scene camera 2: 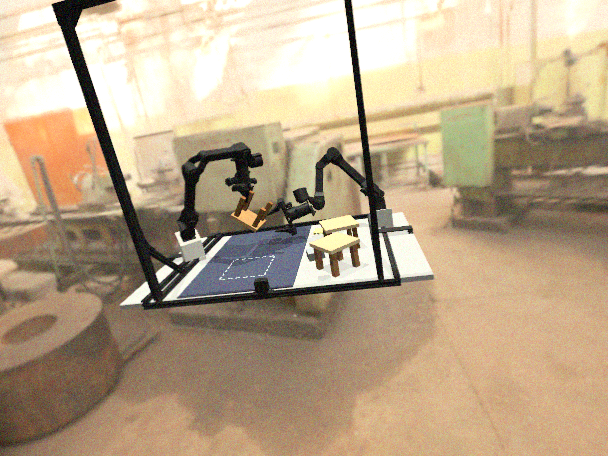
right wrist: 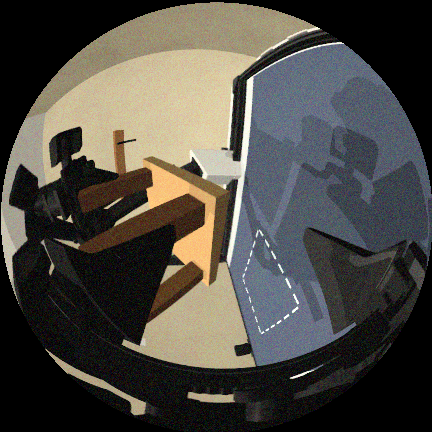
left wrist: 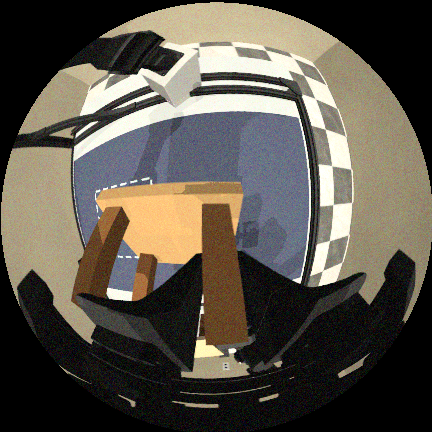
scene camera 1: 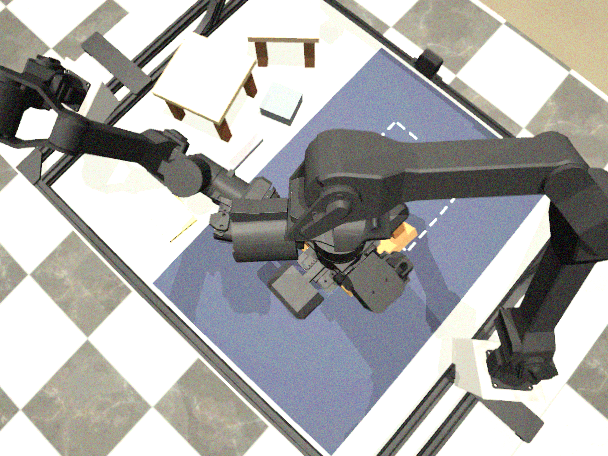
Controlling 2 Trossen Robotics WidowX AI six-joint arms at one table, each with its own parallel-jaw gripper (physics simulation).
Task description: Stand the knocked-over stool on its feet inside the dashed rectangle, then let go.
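Frame: origin at the left arm's base, x ahead, y right, z down, level; centimetres.
Where they show: left gripper, fingertip midpoint: [scene camera 2: 247, 202] [right wrist: 118, 185] [left wrist: 218, 257]; right gripper, fingertip midpoint: [scene camera 2: 270, 223] [right wrist: 243, 233]; left arm's base, origin of the base link: [scene camera 2: 187, 236] [right wrist: 196, 167] [left wrist: 164, 60] [scene camera 1: 508, 370]; right arm's base, origin of the base link: [scene camera 2: 379, 210] [scene camera 1: 73, 90].
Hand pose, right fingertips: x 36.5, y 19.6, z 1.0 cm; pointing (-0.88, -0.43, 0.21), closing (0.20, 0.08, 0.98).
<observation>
Each offset is from my right fingertips to the top centre of the thing. "pt": to the spot under its first point.
The orange-brown stool @(dx -7.7, dy +0.6, dz -17.4 cm) [scene camera 1: 402, 239] [scene camera 2: 247, 220] [left wrist: 165, 225] [right wrist: 220, 215] hangs in the air above the blue mat, seat down and tilted, legs pointing up. My left gripper [scene camera 2: 247, 192] [left wrist: 218, 257] points down and is shut on one of its legs. My right gripper [right wrist: 243, 233] is open, with nothing between its fingers, and is close beside the stool; the left arm partly hides it in scene camera 1. The dashed rectangle [scene camera 1: 397, 123] [scene camera 2: 274, 256] [left wrist: 151, 178] [right wrist: 298, 304] is on the mat, toward the front in scene camera 2; the left arm covers part of it in scene camera 1.
Two pale-topped tables @(dx +20.0, dy +28.8, dz +0.3 cm) [scene camera 1: 205, 75] @(dx +6.2, dy +45.3, dz +0.6 cm) [scene camera 2: 335, 243] stand on the white table beside the mat. A grey-blue block @(dx +5.8, dy +29.2, dz +8.5 cm) [scene camera 1: 281, 102] and a thin pale bar @(dx +12.5, dy +17.7, dz +10.4 cm) [scene camera 1: 246, 154] lie near them. Black rails edge the table, with a small black box @(pt dx -24.2, dy +39.7, dz +6.8 cm) [scene camera 1: 429, 62] [scene camera 2: 261, 285] on one. Both arms reach close together over the mat.
</observation>
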